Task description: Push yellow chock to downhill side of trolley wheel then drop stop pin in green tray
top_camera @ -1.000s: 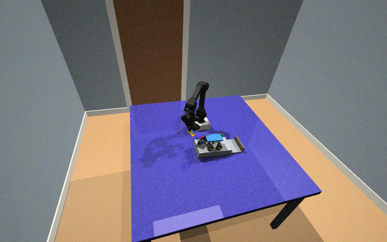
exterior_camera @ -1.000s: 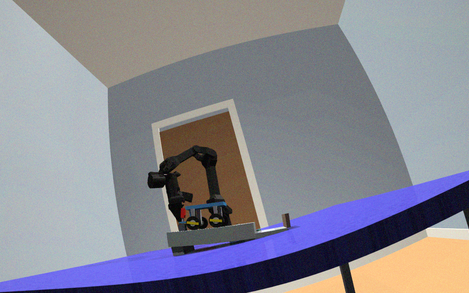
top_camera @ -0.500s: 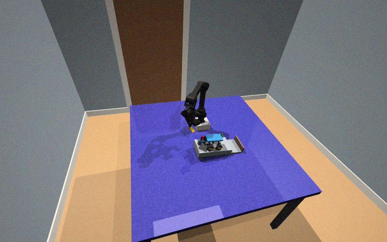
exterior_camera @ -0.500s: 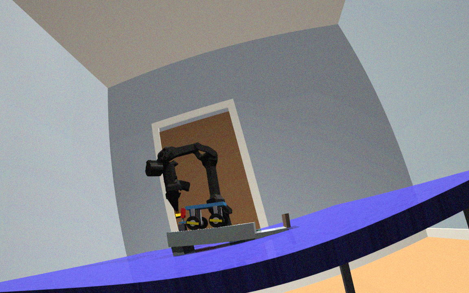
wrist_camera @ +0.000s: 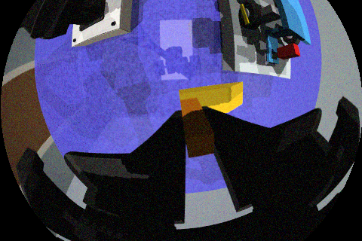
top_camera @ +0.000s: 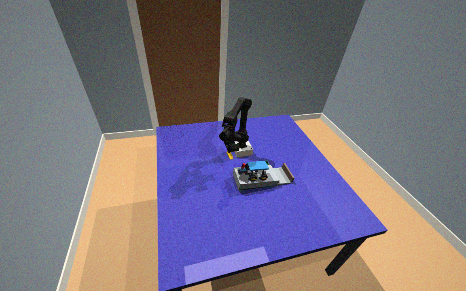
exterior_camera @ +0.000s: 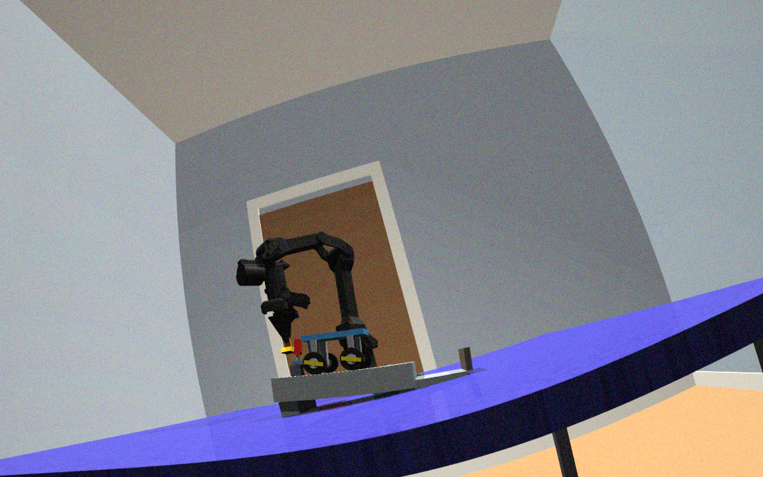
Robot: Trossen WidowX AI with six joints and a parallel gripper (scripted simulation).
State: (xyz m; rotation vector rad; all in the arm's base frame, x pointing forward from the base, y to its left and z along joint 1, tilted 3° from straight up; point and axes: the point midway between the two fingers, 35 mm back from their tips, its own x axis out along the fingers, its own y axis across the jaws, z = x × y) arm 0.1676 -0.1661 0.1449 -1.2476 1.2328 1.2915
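Now: the yellow chock 20 mm ahead of my gripper tip and 10 mm below it. The rest, counted from my gripper tip: brown end stop 400 mm to the left, 180 mm ahead, 140 mm below; then red-headed stop pin 140 mm ahead, 50 mm to the left, 50 mm below; then trolley 160 mm ahead, 140 mm to the left, 60 mm below.
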